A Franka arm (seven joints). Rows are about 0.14 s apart.
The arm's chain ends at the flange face. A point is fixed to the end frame.
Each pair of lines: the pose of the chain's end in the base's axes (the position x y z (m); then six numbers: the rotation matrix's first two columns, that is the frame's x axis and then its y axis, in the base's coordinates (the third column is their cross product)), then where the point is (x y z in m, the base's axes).
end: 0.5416 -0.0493 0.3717 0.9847 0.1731 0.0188 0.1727 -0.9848 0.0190
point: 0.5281 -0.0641 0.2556
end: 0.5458 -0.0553 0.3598 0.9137 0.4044 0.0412 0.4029 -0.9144 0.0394
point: 0.5396 -0.0740 0.2436
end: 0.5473 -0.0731 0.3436 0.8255 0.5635 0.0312 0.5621 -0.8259 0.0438
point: 0.5439 -0.0937 0.2276
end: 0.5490 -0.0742 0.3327 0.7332 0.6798 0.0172 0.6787 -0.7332 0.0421
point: 0.5474 -0.0960 0.2169
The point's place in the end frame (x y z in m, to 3 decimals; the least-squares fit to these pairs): -0.018 0.010 0.116
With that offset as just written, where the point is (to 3 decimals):
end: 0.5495 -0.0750 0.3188 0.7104 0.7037 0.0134 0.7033 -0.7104 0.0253
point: 0.547 -0.096 0.203
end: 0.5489 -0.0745 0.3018 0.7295 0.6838 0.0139 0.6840 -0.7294 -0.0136
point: 0.543 -0.092 0.185
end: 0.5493 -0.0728 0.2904 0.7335 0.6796 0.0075 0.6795 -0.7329 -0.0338
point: 0.541 -0.089 0.174
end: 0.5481 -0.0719 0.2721 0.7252 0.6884 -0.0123 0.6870 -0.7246 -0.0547
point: 0.537 -0.088 0.156
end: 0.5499 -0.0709 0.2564 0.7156 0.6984 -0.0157 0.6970 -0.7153 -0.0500
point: 0.539 -0.088 0.140
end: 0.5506 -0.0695 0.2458 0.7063 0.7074 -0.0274 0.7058 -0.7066 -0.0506
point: 0.539 -0.087 0.130
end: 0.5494 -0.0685 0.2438 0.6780 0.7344 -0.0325 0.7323 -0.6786 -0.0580
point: 0.537 -0.087 0.128
